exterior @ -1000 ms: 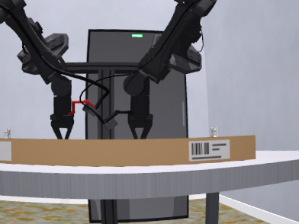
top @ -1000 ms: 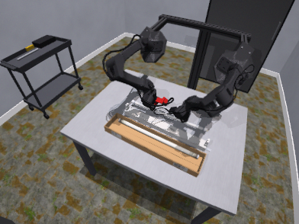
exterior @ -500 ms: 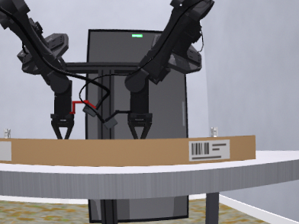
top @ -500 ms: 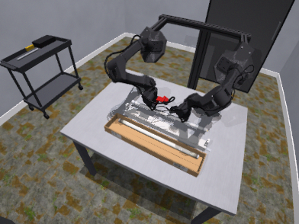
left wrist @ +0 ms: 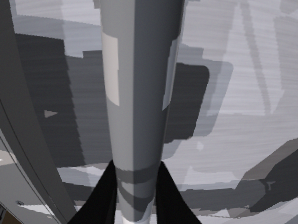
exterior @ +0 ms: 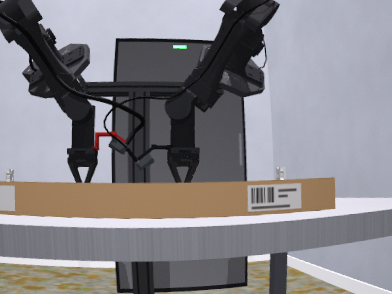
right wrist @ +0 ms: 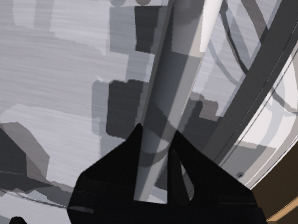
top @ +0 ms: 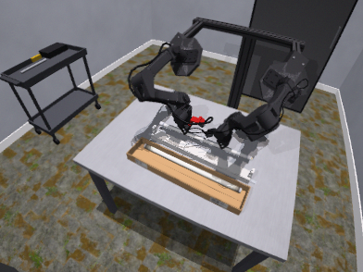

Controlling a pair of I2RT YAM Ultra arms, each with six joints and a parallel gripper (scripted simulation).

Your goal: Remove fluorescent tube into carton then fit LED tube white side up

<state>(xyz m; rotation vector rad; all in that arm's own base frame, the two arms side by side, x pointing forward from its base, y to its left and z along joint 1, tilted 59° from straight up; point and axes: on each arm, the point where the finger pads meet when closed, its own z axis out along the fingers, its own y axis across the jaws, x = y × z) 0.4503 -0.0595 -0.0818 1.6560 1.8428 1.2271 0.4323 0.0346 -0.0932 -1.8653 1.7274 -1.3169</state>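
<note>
Right now my left hand is 12 cm to the left of the LED tube and 1 cm above it. The rest, counted from my left hand: light fixture (10 cm ahead, 10 cm to the right, 1 cm above); then carton (25 cm ahead, 11 cm to the right, 2 cm below); then old fluorescent tube (20 cm ahead, 11 cm to the right, 3 cm below).
The LED tube is 12 cm to the left of my right hand and 1 cm below it. From my right hand the other things lie so: light fixture: 14 cm to the left, 10 cm ahead, 1 cm above; then carton: 25 cm ahead, 13 cm to the left, 2 cm below; then old fluorescent tube: 20 cm ahead, 13 cm to the left, 3 cm below.
</note>
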